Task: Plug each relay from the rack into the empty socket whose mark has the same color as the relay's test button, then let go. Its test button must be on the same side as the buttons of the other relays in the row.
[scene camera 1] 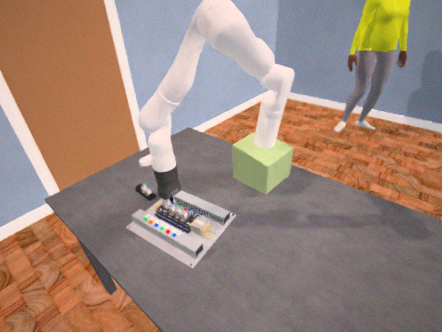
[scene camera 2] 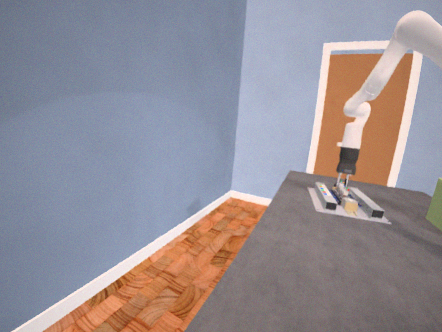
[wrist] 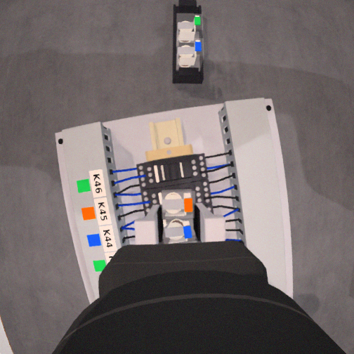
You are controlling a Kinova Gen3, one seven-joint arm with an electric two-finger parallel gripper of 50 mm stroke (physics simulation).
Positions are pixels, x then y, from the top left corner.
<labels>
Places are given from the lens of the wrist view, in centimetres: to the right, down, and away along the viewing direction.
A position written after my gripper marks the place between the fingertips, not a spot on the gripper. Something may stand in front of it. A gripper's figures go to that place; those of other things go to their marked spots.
my gripper (wrist: 177, 216): 0, 3, 18
panel (wrist: 200, 126): 3, -6, 24
</labels>
